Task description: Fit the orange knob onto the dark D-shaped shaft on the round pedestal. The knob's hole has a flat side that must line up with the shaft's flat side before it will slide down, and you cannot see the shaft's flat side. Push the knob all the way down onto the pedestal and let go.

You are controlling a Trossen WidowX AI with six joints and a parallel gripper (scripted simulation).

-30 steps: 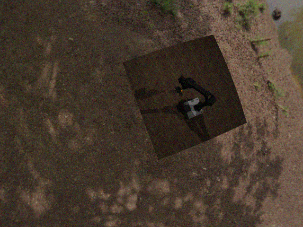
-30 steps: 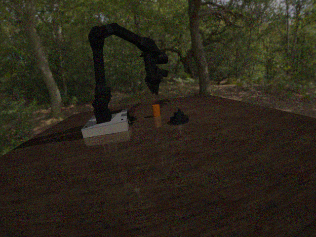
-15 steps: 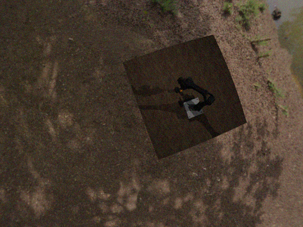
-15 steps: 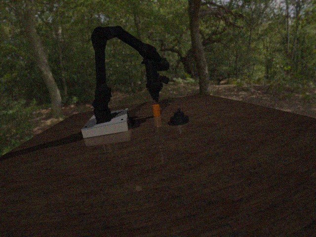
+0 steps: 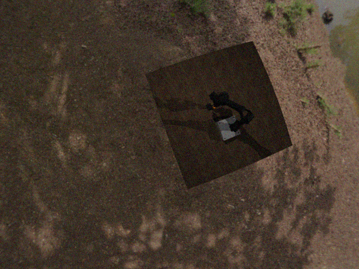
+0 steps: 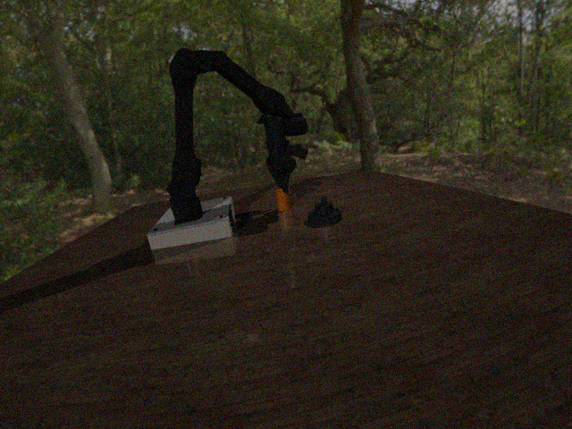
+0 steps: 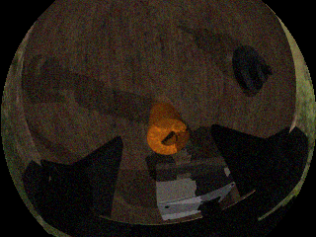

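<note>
Right now my gripper tip is 30 mm above the orange knob. The rest, counted from my gripper tip: dark round pedestal (170 mm to the right, 60 mm ahead, 30 mm below).
</note>
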